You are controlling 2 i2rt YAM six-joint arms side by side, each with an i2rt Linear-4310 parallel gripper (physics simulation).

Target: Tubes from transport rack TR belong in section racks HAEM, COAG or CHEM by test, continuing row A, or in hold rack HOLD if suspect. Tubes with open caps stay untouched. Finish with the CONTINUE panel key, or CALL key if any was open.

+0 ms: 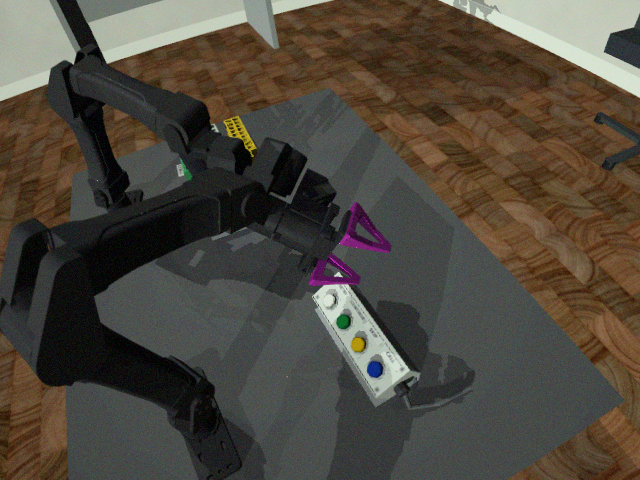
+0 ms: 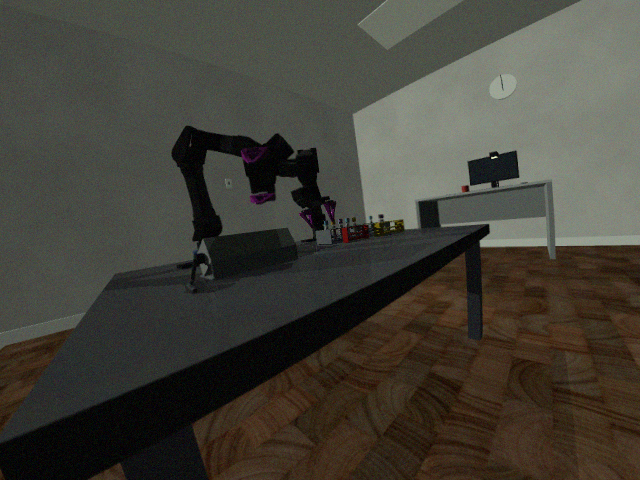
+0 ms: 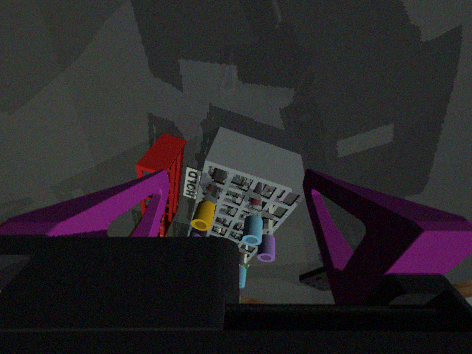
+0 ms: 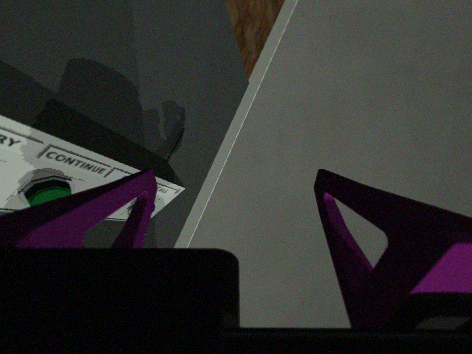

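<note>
A grey rack holds capped tubes: a yellow cap, a light blue cap and a purple cap; another purple cap is partly hidden. A HOLD label lies between it and a red rack. My left gripper is open and empty above the grey rack. My right gripper is open and empty, above the far end of the key panel. The panel has a green CONTINUE key and a blue CALL key.
A yellow rack stands farther along the table, with part of a green object near it, mostly behind the arms. The panel also has white and yellow keys. A cable runs from its near end.
</note>
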